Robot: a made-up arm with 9 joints. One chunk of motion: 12 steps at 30 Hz.
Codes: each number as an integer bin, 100 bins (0 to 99) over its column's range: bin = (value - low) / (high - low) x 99, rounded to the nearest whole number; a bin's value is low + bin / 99 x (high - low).
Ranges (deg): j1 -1.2..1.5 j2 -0.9..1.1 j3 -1..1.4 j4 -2.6..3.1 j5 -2.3..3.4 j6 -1.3..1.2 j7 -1.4..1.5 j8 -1.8..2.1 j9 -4.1..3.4
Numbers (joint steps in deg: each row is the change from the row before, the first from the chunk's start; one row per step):
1: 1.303 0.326 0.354 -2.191 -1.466 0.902 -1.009 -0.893 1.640
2: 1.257 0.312 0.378 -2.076 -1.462 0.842 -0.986 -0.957 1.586
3: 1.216 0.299 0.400 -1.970 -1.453 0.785 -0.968 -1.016 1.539
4: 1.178 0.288 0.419 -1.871 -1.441 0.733 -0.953 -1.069 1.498
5: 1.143 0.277 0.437 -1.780 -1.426 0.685 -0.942 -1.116 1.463
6: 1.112 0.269 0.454 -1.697 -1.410 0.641 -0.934 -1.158 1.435
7: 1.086 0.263 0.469 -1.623 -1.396 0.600 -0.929 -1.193 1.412
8: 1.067 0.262 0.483 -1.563 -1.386 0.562 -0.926 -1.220 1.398
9: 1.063 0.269 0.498 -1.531 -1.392 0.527 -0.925 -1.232 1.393
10: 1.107 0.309 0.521 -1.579 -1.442 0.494 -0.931 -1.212 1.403
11: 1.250 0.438 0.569 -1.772 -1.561 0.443 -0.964 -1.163 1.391
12: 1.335 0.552 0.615 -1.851 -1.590 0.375 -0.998 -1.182 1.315
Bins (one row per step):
1: 92 61 56 7 14 87 13 23 76
2: 90 60 57 9 15 85 14 21 75
3: 89 59 58 11 15 83 15 20 74
4: 87 59 59 13 15 81 15 19 74
5: 86 58 59 14 15 79 16 17 73
6: 85 58 60 16 15 77 16 16 73
7: 84 58 61 17 16 75 16 15 73
8: 83 58 61 18 16 74 16 15 73
9: 83 58 62 19 16 72 16 14 73
10: 85 60 63 18 15 71 16 15 73
11: 90 66 65 14 13 69 15 16 72
12: 93 72 67 13 12 66 14 16 71

